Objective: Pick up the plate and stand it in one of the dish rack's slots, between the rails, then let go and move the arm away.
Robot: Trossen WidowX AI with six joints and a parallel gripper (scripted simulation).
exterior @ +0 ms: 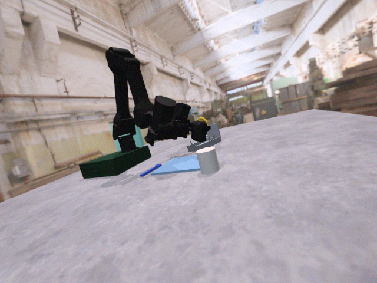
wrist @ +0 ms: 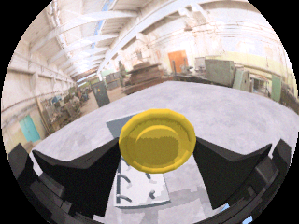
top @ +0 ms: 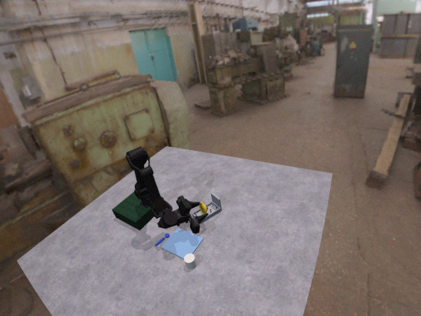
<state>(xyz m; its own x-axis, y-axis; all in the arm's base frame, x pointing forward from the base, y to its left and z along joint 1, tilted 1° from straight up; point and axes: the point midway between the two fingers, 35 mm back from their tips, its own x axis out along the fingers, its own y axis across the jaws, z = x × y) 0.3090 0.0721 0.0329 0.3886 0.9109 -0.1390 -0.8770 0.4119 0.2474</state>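
Now: the grey dish rack 30 mm behind my gripper tip, 40 mm to the left of it and 60 mm below it. From my gripper tip the other things lie so: small blue spoon (110 mm behind, 200 mm to the right, 80 mm below); then plate (10 mm to the right); then light blue mat (10 mm behind, 170 mm to the right, 80 mm below).
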